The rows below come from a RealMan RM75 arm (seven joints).
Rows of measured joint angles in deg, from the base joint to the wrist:
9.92, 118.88, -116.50, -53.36, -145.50, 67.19, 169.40
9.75, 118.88, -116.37, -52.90, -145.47, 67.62, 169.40
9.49, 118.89, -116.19, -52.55, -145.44, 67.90, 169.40
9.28, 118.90, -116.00, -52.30, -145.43, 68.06, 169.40
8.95, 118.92, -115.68, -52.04, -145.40, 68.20, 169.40
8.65, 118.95, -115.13, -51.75, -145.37, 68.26, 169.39
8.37, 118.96, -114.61, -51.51, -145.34, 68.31, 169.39
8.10, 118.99, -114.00, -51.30, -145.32, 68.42, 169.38
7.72, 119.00, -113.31, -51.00, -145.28, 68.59, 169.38
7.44, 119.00, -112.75, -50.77, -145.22, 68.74, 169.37
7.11, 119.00, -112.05, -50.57, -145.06, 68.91, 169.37
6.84, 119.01, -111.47, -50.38, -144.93, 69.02, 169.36
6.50, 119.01, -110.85, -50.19, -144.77, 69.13, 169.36
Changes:
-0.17, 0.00, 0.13, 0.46, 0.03, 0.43, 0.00
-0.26, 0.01, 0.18, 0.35, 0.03, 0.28, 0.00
-0.21, 0.01, 0.19, 0.25, 0.01, 0.16, 0.00
-0.33, 0.02, 0.32, 0.26, 0.03, 0.14, 0.00
-0.30, 0.03, 0.55, 0.29, 0.03, 0.06, -0.01
-0.28, 0.01, 0.52, 0.24, 0.03, 0.05, 0.00
-0.27, 0.03, 0.61, 0.21, 0.02, 0.11, -0.01
-0.38, 0.01, 0.69, 0.30, 0.04, 0.17, 0.00
-0.28, 0.00, 0.56, 0.23, 0.06, 0.15, -0.01
-0.33, 0.00, 0.70, 0.20, 0.16, 0.17, 0.00
-0.27, 0.01, 0.58, 0.19, 0.13, 0.11, -0.01
-0.34, 0.00, 0.62, 0.19, 0.16, 0.11, 0.00

